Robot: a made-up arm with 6 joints.
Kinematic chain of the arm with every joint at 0, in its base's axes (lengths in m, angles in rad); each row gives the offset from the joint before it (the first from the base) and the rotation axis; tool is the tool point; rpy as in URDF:
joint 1: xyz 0 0 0.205 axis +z
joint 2: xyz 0 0 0 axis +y
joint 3: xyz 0.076 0 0.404 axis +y
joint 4: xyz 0.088 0 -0.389 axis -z
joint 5: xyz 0 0 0 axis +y
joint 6: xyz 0.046 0 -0.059 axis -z
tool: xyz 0 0 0 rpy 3.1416 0 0
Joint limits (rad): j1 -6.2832..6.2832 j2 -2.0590..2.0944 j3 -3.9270..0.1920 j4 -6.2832..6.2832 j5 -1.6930..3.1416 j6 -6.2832..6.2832
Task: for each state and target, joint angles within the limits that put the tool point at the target. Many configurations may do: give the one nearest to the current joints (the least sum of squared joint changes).
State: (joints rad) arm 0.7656 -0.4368 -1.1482 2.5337 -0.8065 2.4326
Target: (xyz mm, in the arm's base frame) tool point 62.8 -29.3 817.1
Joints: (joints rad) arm 0.5433 -0.8156 -1.4367 2.2610 -0.8377 2.4326
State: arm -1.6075 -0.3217 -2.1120 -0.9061 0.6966 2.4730
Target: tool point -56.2 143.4 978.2
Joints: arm -1.2911 -0.8732 -1.8716 -0.9152 0.9080 2.4730
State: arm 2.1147 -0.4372 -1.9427 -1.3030 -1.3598 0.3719
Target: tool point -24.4 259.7 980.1
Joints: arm 1.4193 -0.0412 -2.3056 -1.0167 -0.8116 0.3719
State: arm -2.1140 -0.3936 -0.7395 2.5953 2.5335 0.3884
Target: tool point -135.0 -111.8 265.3
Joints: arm -2.6065 -0.2382 0.1279 2.7535 2.4963 0.3884
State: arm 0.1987 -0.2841 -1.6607 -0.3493 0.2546 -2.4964
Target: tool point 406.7 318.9 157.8
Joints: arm 0.6488 0.4319 -0.8294 -0.3808 0.3564 -2.4964
